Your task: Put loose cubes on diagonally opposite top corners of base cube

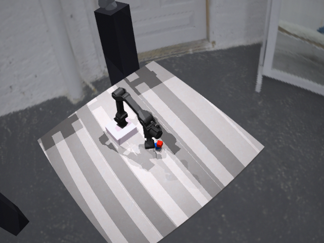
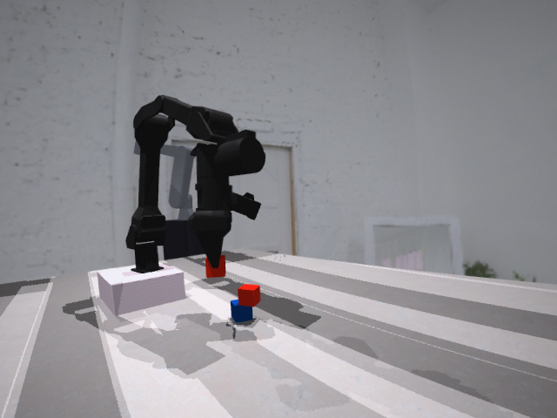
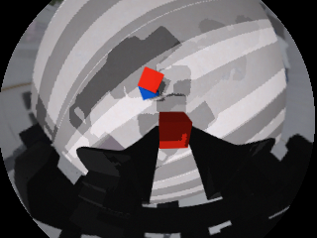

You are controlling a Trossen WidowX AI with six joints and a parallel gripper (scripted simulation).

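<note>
The blue base cube is 60 mm to the left of my gripper tip and 100 mm below it.
</note>
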